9 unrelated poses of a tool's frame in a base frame.
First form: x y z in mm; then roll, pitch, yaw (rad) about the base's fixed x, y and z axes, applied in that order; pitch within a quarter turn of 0, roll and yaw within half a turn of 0.
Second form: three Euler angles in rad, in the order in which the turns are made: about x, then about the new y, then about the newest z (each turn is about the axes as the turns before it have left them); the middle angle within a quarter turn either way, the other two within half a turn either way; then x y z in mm. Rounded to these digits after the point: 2 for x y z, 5 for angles.
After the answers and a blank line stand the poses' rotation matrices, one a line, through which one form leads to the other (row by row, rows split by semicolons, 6 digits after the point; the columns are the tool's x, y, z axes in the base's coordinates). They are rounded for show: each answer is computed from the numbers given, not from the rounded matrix.
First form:
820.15, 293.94, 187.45, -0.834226, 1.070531, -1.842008
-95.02, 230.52, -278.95, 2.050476, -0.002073, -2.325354
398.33, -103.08, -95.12, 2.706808, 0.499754, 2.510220
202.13, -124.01, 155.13, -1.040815, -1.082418, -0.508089
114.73, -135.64, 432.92, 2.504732, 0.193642, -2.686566
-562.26, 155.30, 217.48, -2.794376, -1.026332, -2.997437
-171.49, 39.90, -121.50, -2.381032, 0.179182, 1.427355
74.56, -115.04, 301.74, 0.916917, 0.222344, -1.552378
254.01, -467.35, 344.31, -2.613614, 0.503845, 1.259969
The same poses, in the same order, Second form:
1.17278, 0.58931, -1.72599, 820.15, 293.94, 187.45
-2.22088, -0.70365, 2.68675, -95.02, 230.52, -278.95
-3.03711, 0.64283, -2.65766, 398.33, -103.08, -95.12
-1.33122, 0.02975, -1.14823, 202.13, -124.01, 155.13
-2.48967, -0.12269, 2.66407, 114.73, -135.64, 432.92
2.39317, -0.84373, 2.45149, -562.26, 155.30, 217.48
3.10058, -0.77639, -1.37234, -171.49, 39.90, -121.50
0.24562, -0.91265, -1.54142, 74.56, -115.04, 301.74
2.83080, -0.65253, -1.22696, 254.01, -467.35, 344.31

-0.128500 0.821331 0.555791; -0.462125 0.446278 -0.766340; -0.877455 -0.355320 0.322211
-0.684965 -0.334974 -0.647005; -0.728573 0.317448 0.606966; 0.002073 0.887141 -0.461494
-0.708496 0.372399 0.599460; 0.518066 0.851258 0.083474; -0.479210 0.369701 -0.796040
0.409924 0.911635 0.029742; -0.228267 0.070964 0.971009; 0.883095 -0.404829 0.237186
-0.881461 -0.456124 -0.122383; -0.431272 0.671870 0.602159; -0.192434 0.583560 -0.788940
-0.512587 -0.423144 -0.747130; -0.074409 0.888755 -0.452304; 0.855405 -0.176252 -0.487050
0.140661 0.699447 -0.700705; 0.973884 -0.225154 -0.029249; -0.178225 -0.678291 -0.712851
0.017964 0.611391 -0.791125; -0.975218 -0.163798 -0.148729; -0.220517 0.774191 0.593296
0.267840 0.748043 -0.607201; 0.833768 -0.495770 -0.242986; -0.482796 -0.441184 -0.756482

